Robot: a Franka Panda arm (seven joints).
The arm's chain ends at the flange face. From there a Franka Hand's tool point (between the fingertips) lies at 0.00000 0.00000 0.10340 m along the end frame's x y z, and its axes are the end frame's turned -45 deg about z.
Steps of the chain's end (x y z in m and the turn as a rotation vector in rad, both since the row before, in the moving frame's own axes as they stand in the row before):
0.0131, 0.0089, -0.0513, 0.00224, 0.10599, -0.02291
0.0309, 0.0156, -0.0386, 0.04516, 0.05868, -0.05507
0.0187, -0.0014, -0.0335, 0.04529, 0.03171, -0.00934
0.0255, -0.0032, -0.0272, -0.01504, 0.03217, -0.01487
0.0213, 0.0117, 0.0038, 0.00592, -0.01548, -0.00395
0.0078, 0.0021, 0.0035, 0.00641, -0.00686, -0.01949
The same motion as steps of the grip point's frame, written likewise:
0.0110, 0.0230, -0.0519, -0.07336, 0.07653, -0.02291
0.0184, 0.0337, -0.0389, -0.00956, 0.07343, -0.05507
0.0198, 0.0112, -0.0337, 0.00960, 0.05445, -0.00934
0.0216, 0.0192, -0.0273, -0.03338, 0.01211, -0.01487
0.0061, 0.0218, 0.0038, 0.01513, -0.00676, -0.00395
0.0040, 0.0060, 0.0035, 0.00938, -0.00032, -0.01949

